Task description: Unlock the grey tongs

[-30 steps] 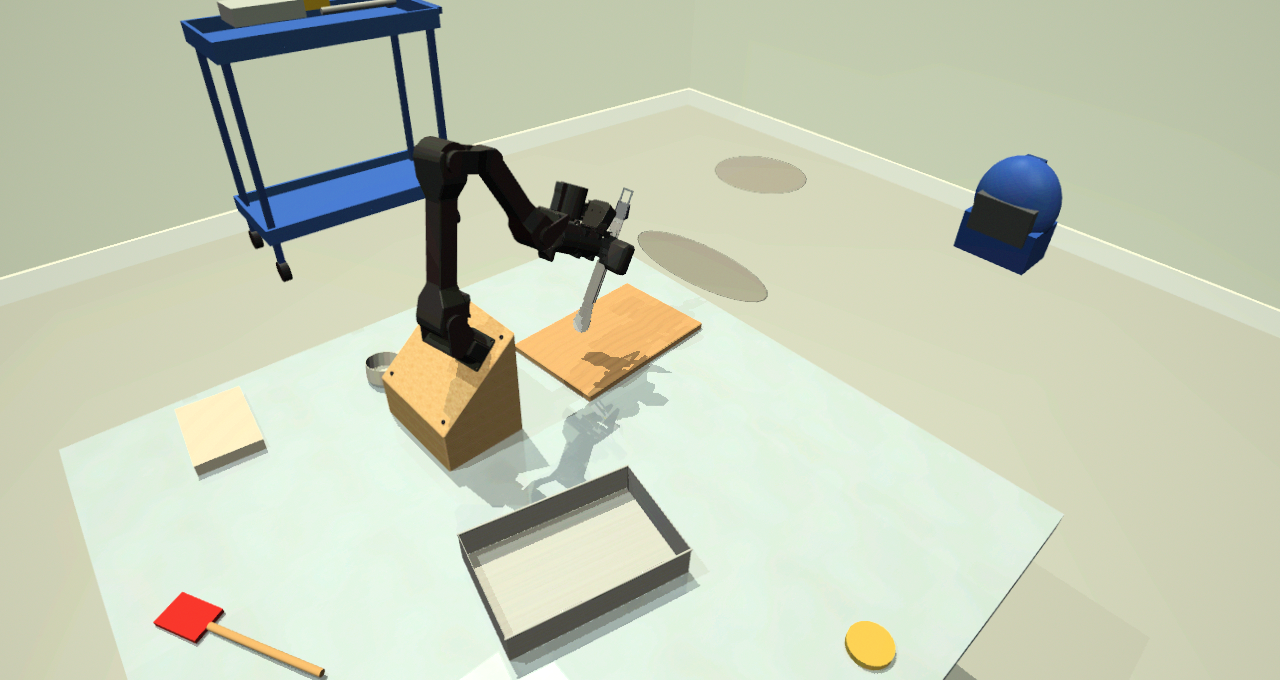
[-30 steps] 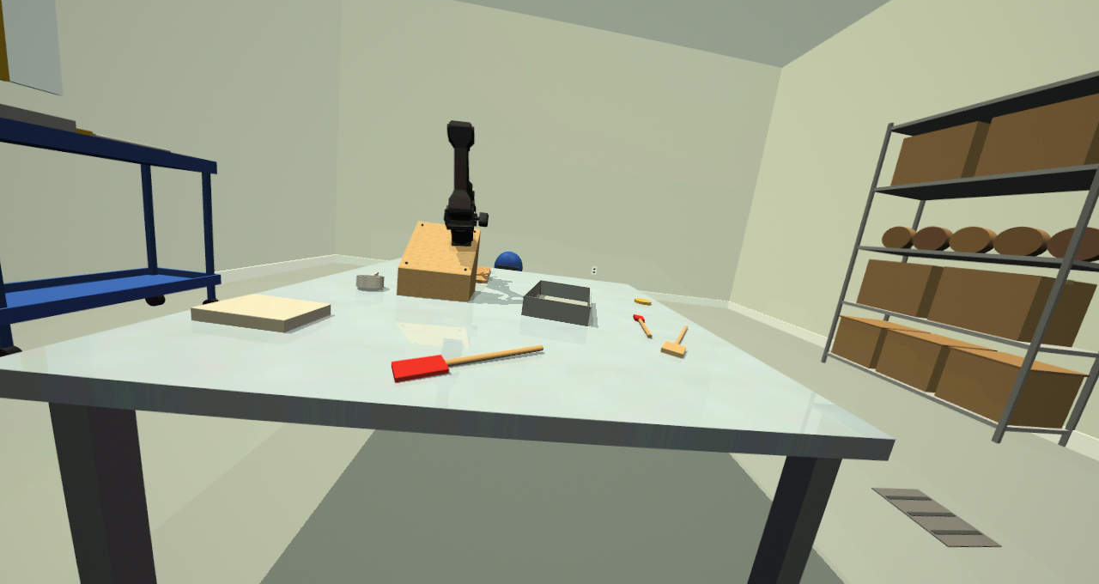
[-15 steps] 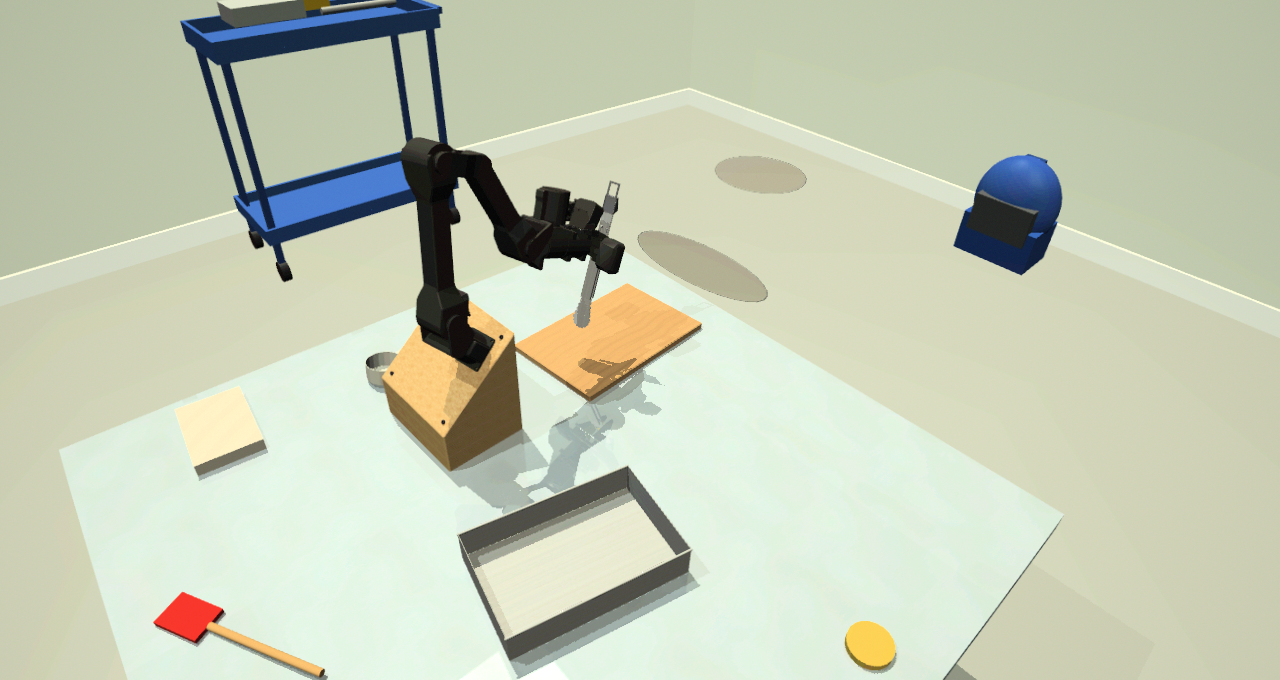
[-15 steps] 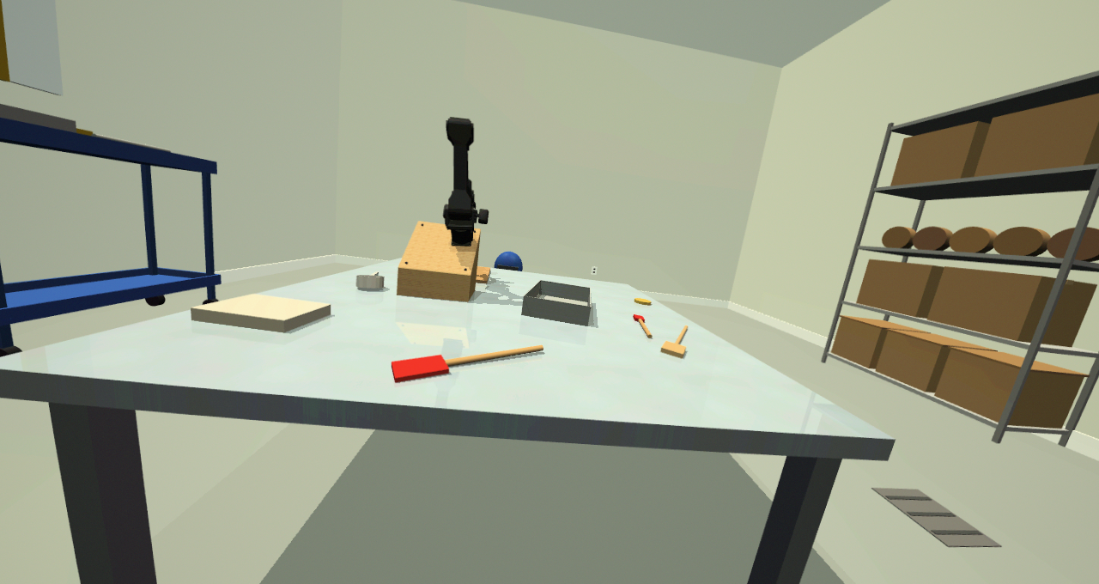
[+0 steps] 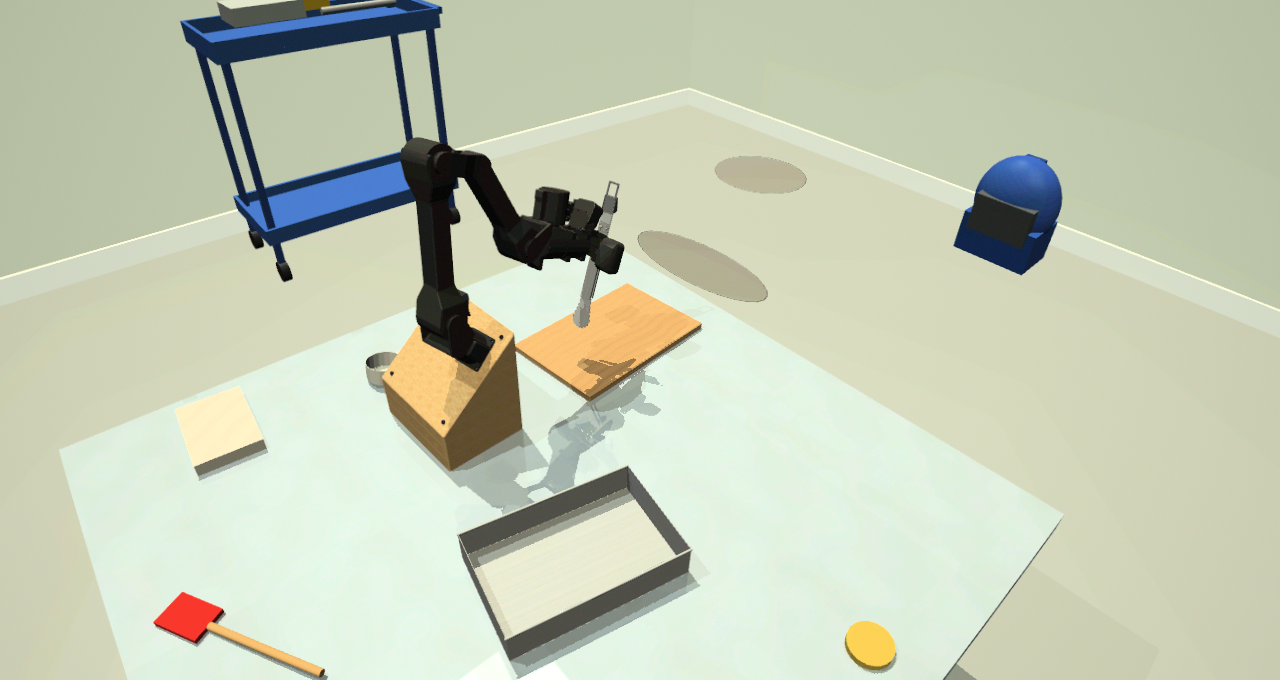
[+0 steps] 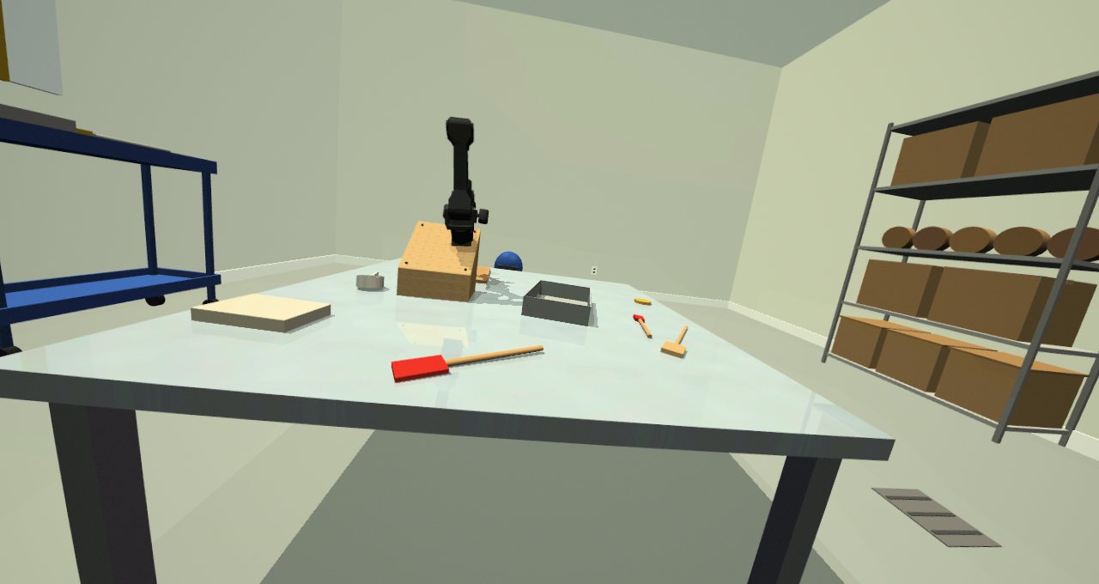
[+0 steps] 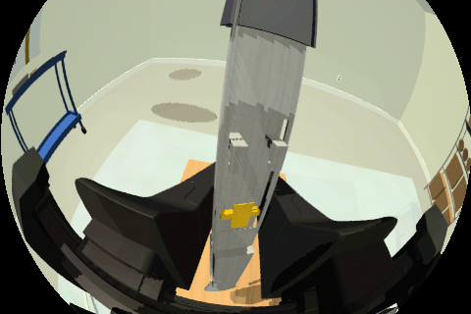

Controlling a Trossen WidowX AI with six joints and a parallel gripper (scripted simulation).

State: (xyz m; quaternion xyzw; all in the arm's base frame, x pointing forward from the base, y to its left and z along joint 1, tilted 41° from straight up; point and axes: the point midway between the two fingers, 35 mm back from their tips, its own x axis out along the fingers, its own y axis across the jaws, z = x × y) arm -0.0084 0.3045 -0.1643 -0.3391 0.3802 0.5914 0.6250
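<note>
The wooden board is 24 cm below my gripper tip. Also, from my gripper tip: pale slab: 34 cm behind, 73 cm to the right, 24 cm below; then grey roasting tin: 36 cm ahead, 48 cm to the right, 22 cm below; then yellow lock piece: 3 cm to the right, 1 cm above.
</note>
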